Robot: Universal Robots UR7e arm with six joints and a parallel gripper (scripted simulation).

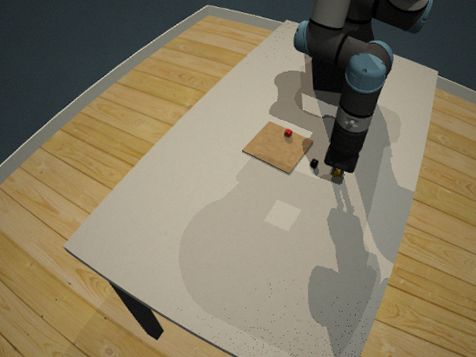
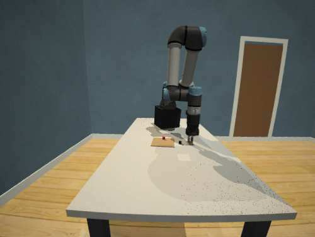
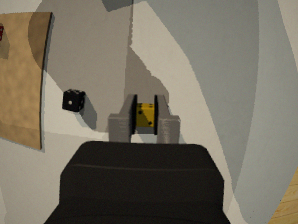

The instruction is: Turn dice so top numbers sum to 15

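Now: the yellow die 1 cm below my hand and 1 cm ahead of it. The rest, counted from my hand: black die: 6 cm to the right, 2 cm below; red die: 17 cm to the right, 6 cm behind, 1 cm below; brown mat: 17 cm to the right, 2 cm below, 1 cm behind.
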